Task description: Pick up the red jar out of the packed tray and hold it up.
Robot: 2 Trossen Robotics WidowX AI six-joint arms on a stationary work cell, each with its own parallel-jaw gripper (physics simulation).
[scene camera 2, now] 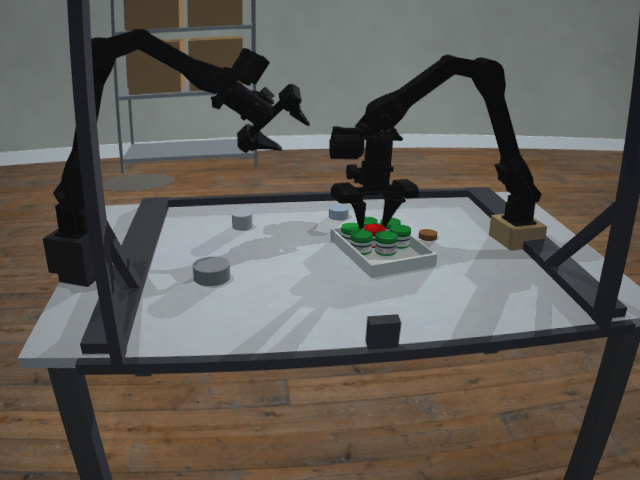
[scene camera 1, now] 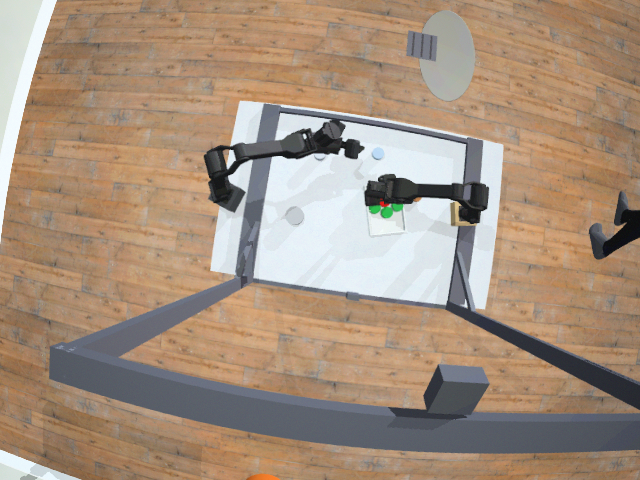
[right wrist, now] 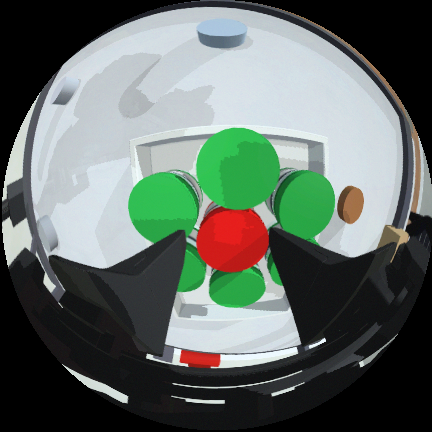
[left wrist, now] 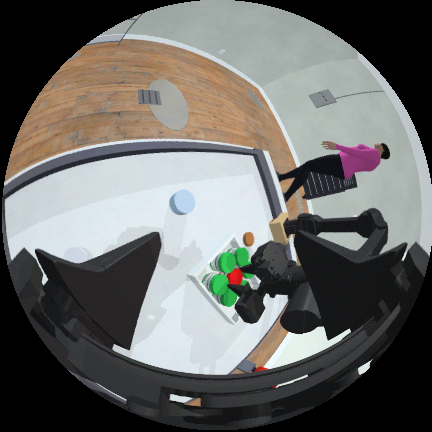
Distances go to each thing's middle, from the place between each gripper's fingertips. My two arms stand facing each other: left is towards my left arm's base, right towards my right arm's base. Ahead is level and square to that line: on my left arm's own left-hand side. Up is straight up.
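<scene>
White tray [right wrist: 182,155]: 1 cm to the right of my right hand, 3 cm behind it, 6 cm below it. Tan block [scene camera 2: 513,234]: 36 cm to the right of my right hand, 3 cm behind, 1 cm below. Brown disc [right wrist: 350,201]: 15 cm to the right of my right hand, 3 cm ahead, 4 cm below. My right hand is 2 cm above the red jar [right wrist: 230,240] and 1 cm past it. Going by its middle, the brown disc is nearer to my right hand than to my left hand.
The white tray is 160 mm to the right of my left hand, 190 mm behind it and 230 mm below it. Also from my left hand: wide grey cylinder [scene camera 2: 209,271] 210 mm to the left, 250 mm behind, 210 mm below; brown disc 290 mm to the right, 130 mm behind, 210 mm below. My left hand is 190 mm above the red jar, 150 mm to the left of it and 160 mm past it. By its middle, the red jar is nearer to my right hand than to my left hand.
</scene>
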